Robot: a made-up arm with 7 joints.
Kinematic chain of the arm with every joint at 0, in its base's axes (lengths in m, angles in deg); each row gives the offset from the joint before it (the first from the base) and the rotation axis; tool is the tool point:
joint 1: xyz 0 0 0 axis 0 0.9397 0.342
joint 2: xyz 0 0 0 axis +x
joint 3: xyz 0 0 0 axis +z
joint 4: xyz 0.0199 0 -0.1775 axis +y
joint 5: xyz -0.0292 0 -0.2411 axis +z
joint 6: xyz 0 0 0 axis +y
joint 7: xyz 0 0 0 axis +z
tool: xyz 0 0 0
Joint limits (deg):
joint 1: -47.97..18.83
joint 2: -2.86..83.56
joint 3: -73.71..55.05
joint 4: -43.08..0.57
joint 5: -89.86..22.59
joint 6: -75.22..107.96
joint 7: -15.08..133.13
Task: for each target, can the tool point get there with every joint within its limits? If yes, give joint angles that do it. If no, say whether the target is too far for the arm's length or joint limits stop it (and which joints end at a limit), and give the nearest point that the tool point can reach.
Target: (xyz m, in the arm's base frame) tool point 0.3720 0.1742 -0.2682
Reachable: no: too far | nearest point 0.3196 0.1497 -0.2304 | short by 0.069 m
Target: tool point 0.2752 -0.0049 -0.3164
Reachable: yes | joints -36.16 15.54 -59.57 -24.75 -21.38 27.28 19.49
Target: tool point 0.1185 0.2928 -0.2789
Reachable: yes | joints -10.21 42.03 25.53 -15.96 -53.10 45.46 92.43
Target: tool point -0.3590 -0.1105 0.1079
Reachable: no: joint limits stop it (at a limit: joint 1, joint 2, joint 4) | nearest point -0.1351 -0.0312 -0.3948 | short by 0.556 m
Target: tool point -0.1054 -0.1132 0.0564
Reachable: no: joint limits stop it (at a limit: joint 1, joint 2, joint 3, joint 4) | nearest point -0.0481 -0.1753 -0.3649 | short by 0.430 m
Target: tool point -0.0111 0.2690 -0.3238
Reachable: yes | joints 9.48 34.30 36.82 -18.28 -60.64 -31.94 30.63
